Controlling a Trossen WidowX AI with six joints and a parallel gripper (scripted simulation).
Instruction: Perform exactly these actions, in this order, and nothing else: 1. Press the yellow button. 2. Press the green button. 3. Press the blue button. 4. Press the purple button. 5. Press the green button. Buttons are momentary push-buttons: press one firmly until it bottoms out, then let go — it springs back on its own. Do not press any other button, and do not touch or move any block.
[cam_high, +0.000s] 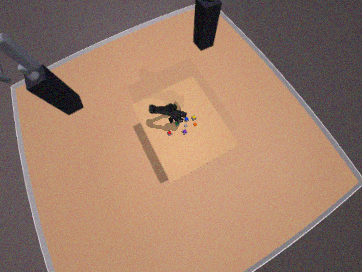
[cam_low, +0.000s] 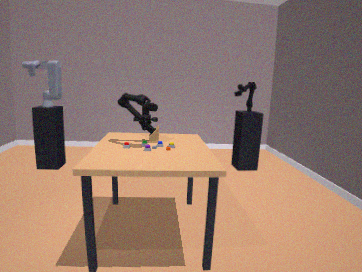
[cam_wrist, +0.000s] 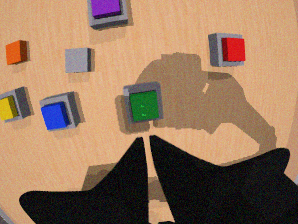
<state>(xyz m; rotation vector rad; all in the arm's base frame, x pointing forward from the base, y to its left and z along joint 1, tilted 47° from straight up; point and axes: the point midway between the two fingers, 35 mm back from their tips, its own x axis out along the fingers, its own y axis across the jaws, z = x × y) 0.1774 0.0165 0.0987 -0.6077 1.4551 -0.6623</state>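
Right now my gripper tip is 1 cm past the green button, 1 cm to the left of it and 10 cm above it. From my gripper tip the other things lie so: blue button (12 cm to the left, 10 cm below); then purple button (13 cm ahead, 2 cm to the left, 10 cm below); then red piece (6 cm ahead, 14 cm to the right, 10 cm below).
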